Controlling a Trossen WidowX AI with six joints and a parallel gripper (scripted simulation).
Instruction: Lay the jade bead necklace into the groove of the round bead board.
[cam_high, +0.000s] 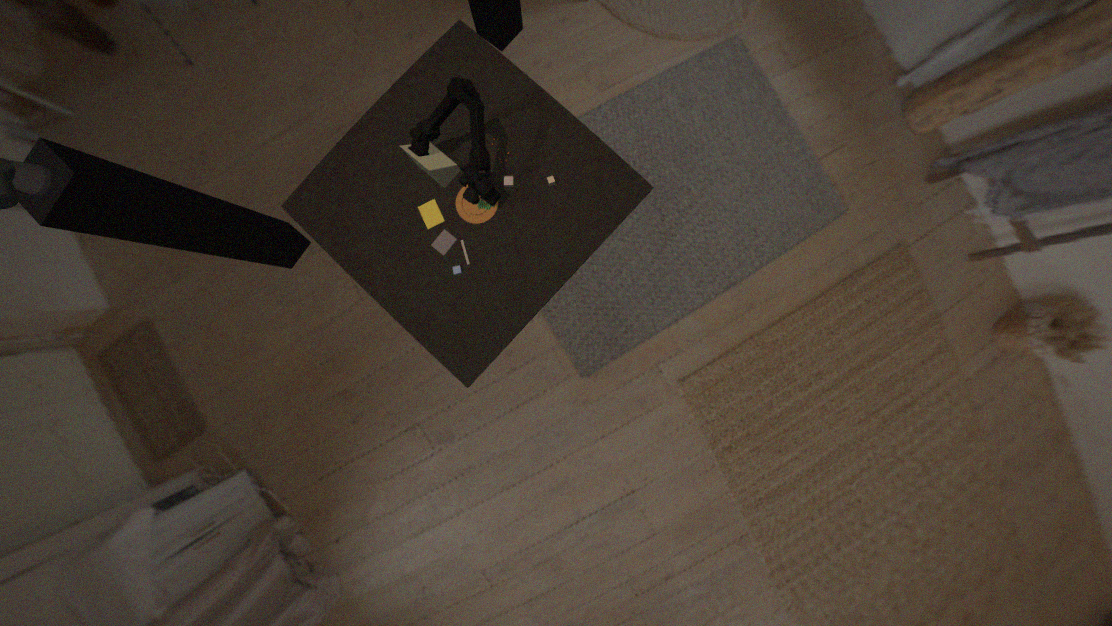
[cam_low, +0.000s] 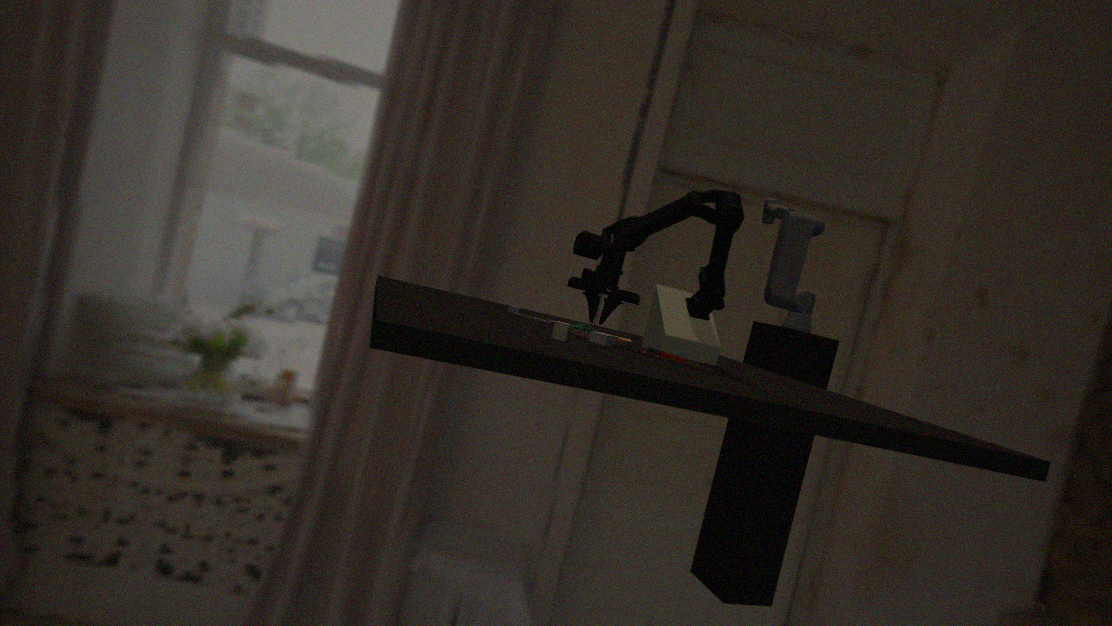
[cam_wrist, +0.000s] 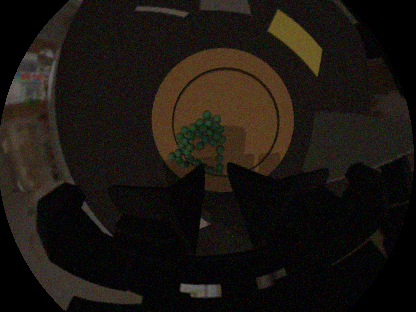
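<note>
Now: the round bead board 2 cm behind my gripper tip, 4 cm to the right of it and 3 cm below it. Round my gripper tip: white stick: 8 cm ahead, 26 cm to the right, 4 cm below; then grey-white block: 3 cm ahead, 13 cm to the left, 3 cm below; then red item: 15 cm behind, 14 cm to the left, 3 cm below.
</note>
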